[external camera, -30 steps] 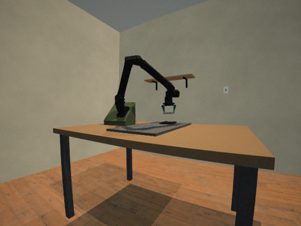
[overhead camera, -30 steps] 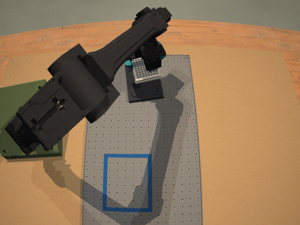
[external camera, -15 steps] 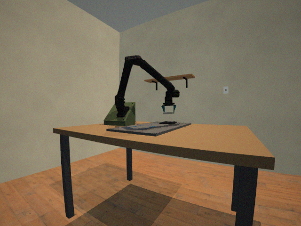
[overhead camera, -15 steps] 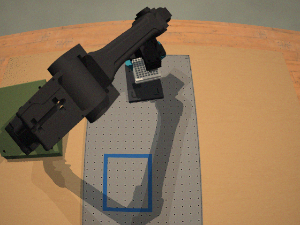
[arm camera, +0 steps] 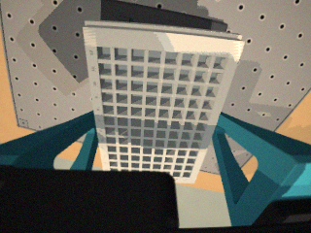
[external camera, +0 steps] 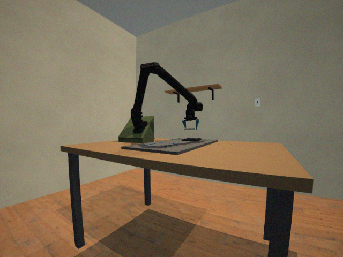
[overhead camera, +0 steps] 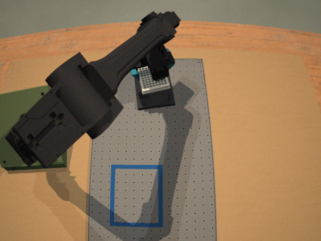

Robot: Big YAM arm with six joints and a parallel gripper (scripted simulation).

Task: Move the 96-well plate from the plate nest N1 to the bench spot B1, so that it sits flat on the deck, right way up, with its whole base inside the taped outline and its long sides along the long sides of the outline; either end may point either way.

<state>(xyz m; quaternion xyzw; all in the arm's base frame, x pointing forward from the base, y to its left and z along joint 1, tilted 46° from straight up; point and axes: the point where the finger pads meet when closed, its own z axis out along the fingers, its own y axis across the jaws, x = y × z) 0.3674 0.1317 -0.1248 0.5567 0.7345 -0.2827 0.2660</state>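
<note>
My gripper is now 10 mm to the right of the dark plate nest N1 and 90 mm above it. The rest, counted from my hand: white 96-well plate (right at my hand).
</note>
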